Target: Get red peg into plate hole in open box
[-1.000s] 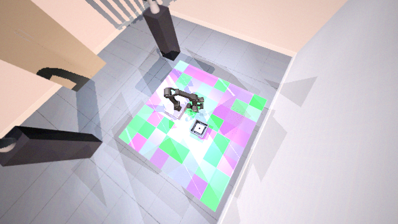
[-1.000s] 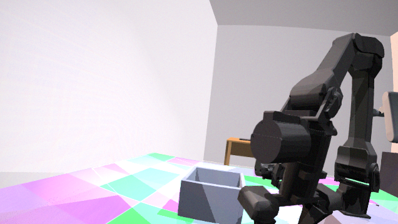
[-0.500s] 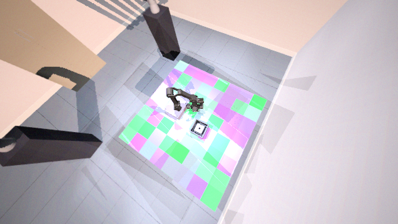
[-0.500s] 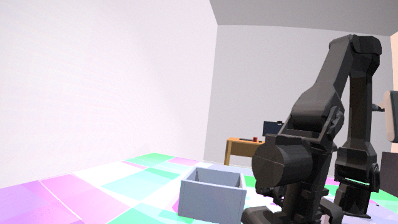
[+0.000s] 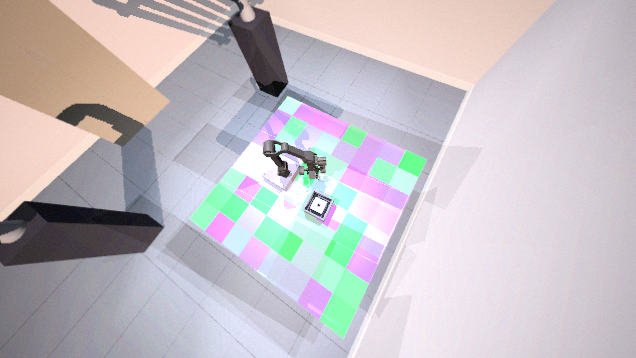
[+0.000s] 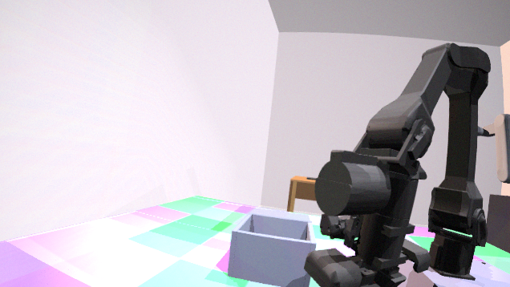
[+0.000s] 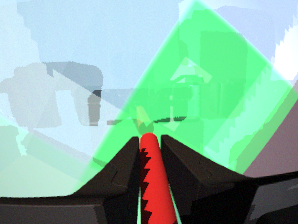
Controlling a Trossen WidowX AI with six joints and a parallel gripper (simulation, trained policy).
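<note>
The plate is 180 mm to the right of my gripper tip, 150 mm ahead of it and 10 mm above it. Also, from my gripper tip: red peg 20 mm above, 10 mm to the left, 10 mm behind; grey box 180 mm to the right, 150 mm ahead, 10 mm below.
</note>
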